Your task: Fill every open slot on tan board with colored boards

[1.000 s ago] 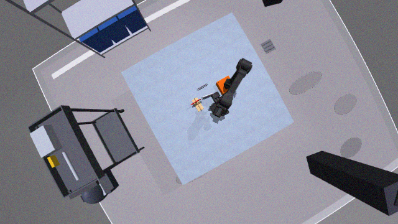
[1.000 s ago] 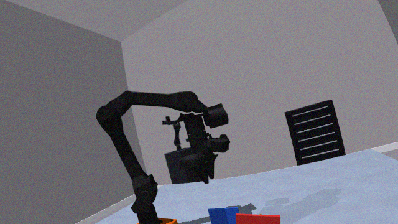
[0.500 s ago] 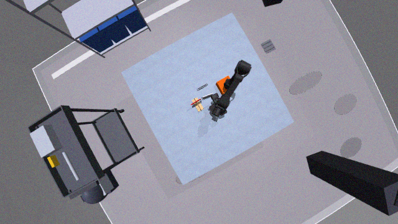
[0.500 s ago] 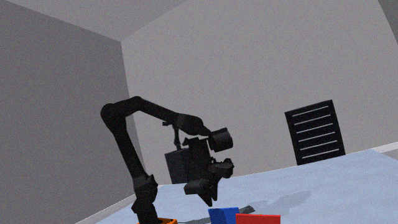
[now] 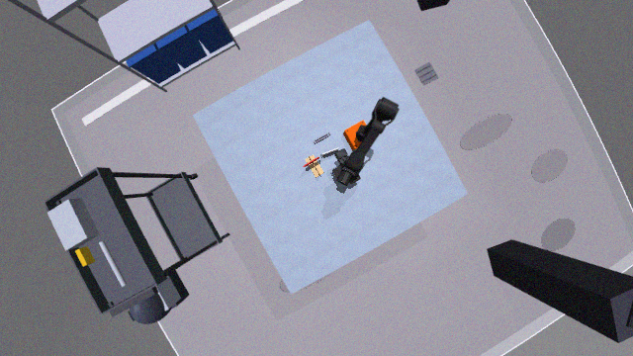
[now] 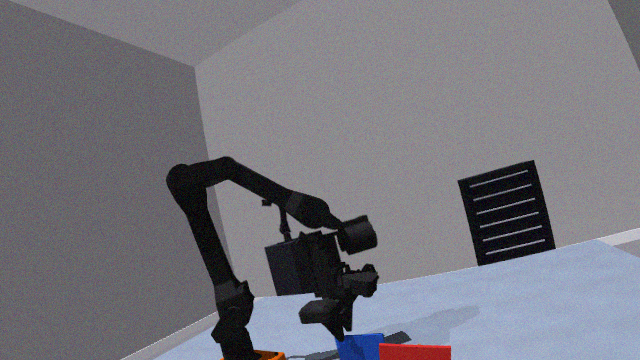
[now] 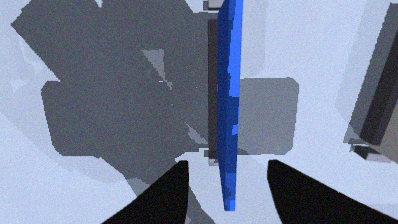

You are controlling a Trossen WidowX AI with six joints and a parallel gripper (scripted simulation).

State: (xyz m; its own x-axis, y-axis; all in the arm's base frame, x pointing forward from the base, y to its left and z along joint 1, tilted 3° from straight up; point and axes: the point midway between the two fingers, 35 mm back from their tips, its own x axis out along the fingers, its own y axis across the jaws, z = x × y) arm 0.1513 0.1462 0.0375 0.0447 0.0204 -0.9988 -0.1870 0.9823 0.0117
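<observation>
Right now my gripper tip is 30 mm short of the blue board and 50 mm above it. Round my gripper tip: tan board (170 mm ahead, 60 mm to the right, 40 mm below); then red board (170 mm ahead, 90 mm to the right, 10 mm below).
</observation>
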